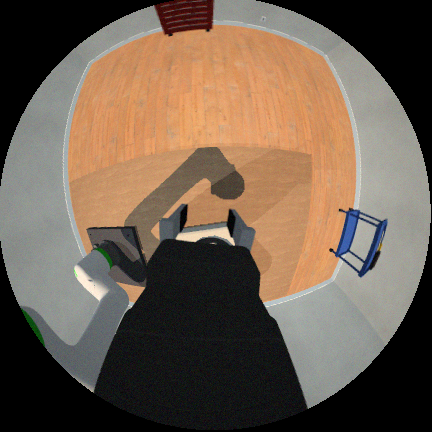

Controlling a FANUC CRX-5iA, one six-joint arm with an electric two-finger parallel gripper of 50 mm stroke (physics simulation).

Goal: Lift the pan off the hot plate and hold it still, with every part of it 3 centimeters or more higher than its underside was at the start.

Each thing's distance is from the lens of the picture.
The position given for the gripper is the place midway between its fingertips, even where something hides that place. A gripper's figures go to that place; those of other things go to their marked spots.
gripper (207,214): 0.16 m
cream hot plate (218,233): 0.47 m
